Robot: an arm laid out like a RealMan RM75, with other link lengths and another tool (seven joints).
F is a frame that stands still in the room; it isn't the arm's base.
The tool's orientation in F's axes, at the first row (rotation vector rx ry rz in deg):
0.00, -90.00, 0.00
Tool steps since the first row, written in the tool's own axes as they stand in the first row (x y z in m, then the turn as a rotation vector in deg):
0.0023, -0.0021, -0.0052, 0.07, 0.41, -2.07
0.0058, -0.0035, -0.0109, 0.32, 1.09, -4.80
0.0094, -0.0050, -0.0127, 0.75, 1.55, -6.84
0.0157, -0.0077, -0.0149, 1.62, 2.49, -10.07
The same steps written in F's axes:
0.0052, -0.0021, 0.0023, 2.07, 0.41, 0.07
0.0109, -0.0035, 0.0058, 4.80, 1.09, 0.32
0.0127, -0.0050, 0.0094, 6.84, 1.55, 0.75
0.0149, -0.0077, 0.0157, 10.07, 2.49, 1.62

